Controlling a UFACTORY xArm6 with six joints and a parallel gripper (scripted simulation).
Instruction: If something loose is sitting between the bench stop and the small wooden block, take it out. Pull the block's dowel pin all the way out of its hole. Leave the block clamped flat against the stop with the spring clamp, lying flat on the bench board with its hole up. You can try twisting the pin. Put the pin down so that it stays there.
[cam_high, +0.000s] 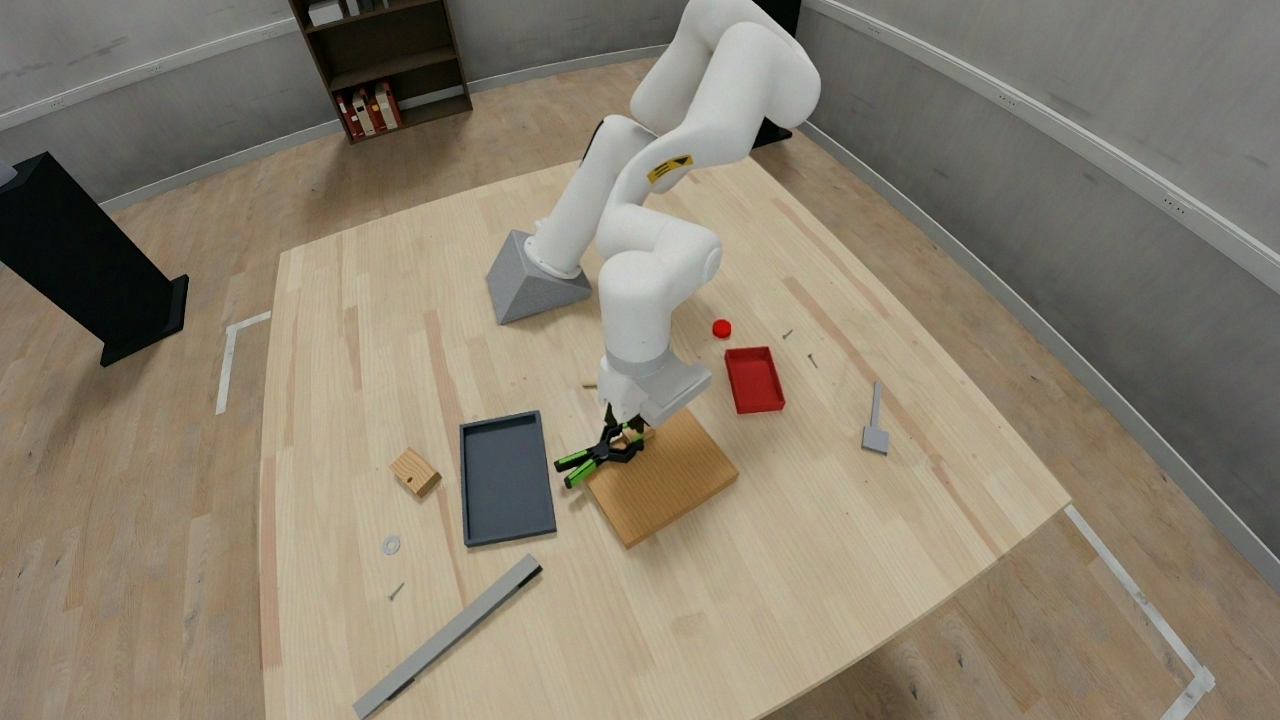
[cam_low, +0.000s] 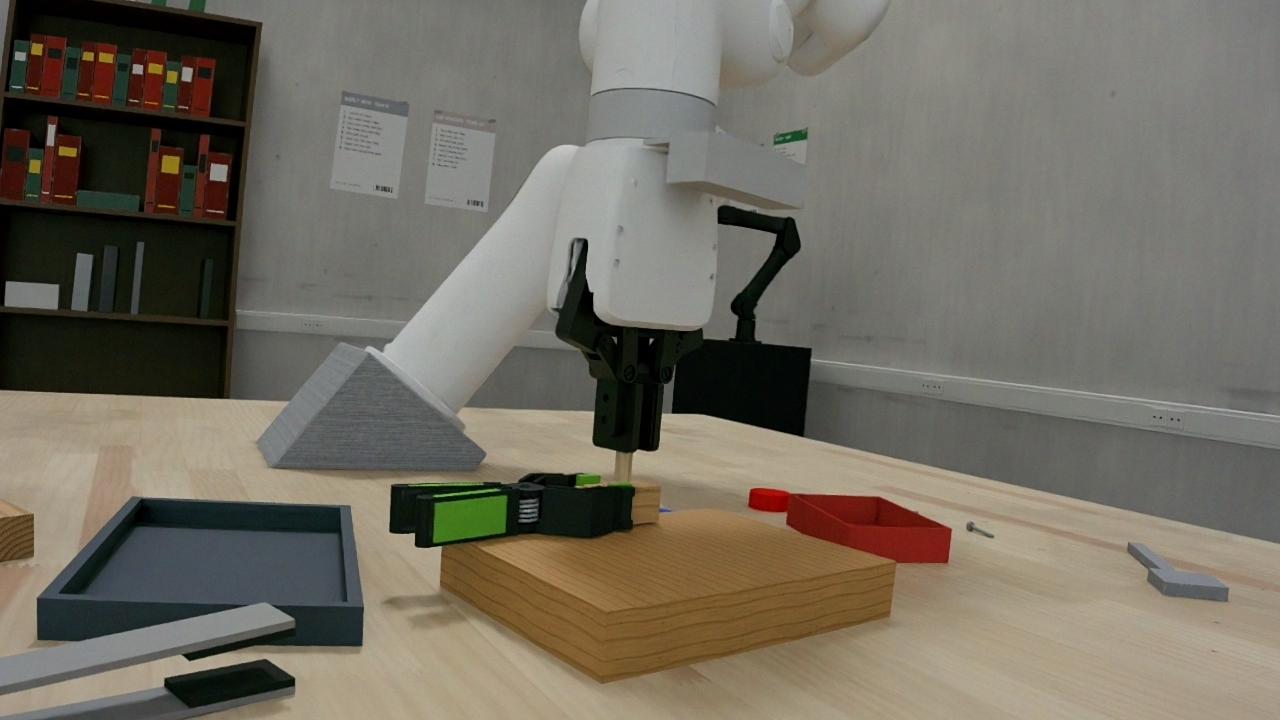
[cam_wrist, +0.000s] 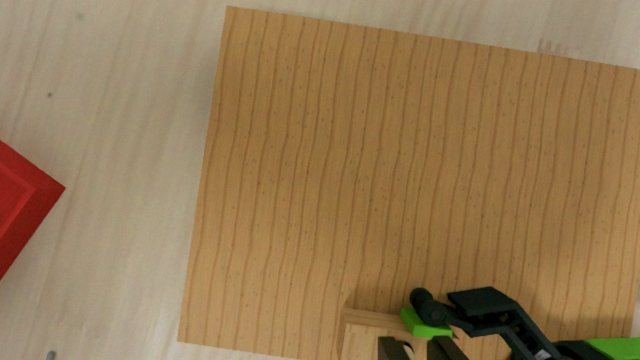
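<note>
Now: hand 6 cm above the small wooden block. The rest, counted from my hand: loose dowel: 13 cm behind, 9 cm below, 1 cm to the left; then dowel pin: 2 cm below; then bench board: 7 cm below, 6 cm ahead, 1 cm to the right.
</note>
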